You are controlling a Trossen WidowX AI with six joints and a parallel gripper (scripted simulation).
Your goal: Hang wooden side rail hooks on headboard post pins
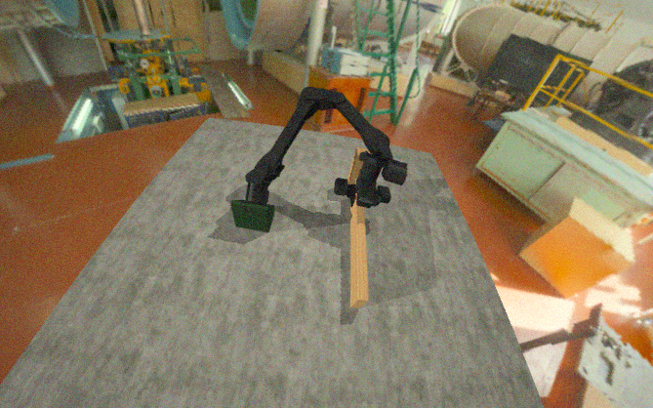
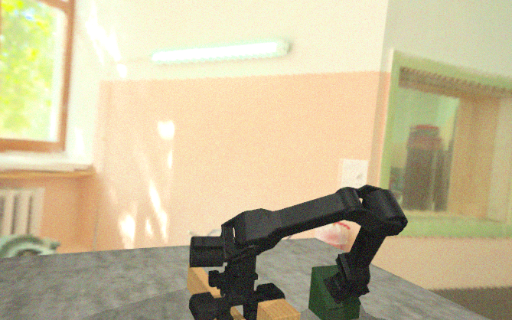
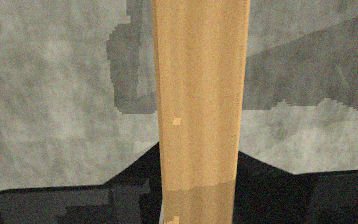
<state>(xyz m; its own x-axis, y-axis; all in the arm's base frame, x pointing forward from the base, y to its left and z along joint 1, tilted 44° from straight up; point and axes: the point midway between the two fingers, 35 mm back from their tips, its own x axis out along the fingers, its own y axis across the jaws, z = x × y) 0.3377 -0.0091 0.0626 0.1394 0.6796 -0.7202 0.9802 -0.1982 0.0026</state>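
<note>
Right now my gripper tip is 14 cm to the right of the headboard post, 4 cm below it and 2 cm short of it.
</note>
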